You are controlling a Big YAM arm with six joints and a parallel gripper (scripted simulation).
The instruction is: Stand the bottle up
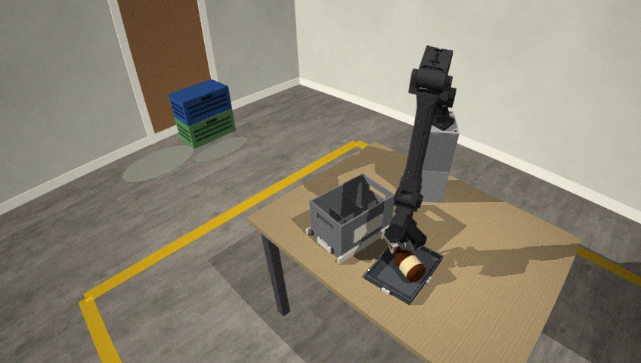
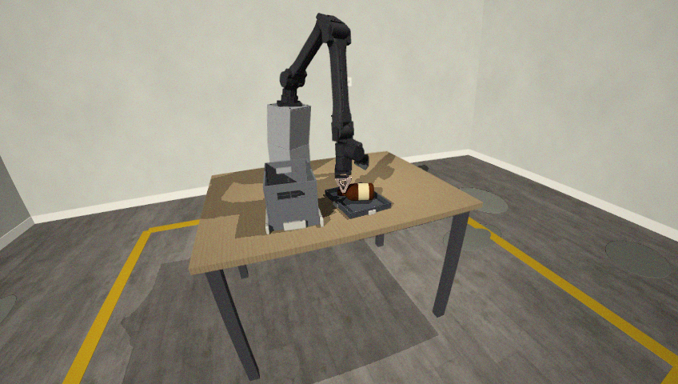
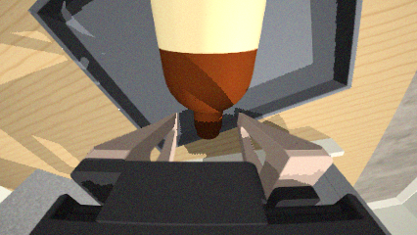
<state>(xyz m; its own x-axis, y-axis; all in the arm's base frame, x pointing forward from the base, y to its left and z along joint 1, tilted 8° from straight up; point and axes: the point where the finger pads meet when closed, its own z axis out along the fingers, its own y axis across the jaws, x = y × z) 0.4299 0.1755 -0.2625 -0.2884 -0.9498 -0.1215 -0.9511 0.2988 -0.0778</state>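
The brown bottle lies 10 mm ahead of my hand, 50 mm to the left of it and 20 mm below it. From my hand the other things lie so: dark tray 20 mm ahead, 50 mm to the left, 50 mm below; grey crate 10 mm ahead, 230 mm to the right, 20 mm above.
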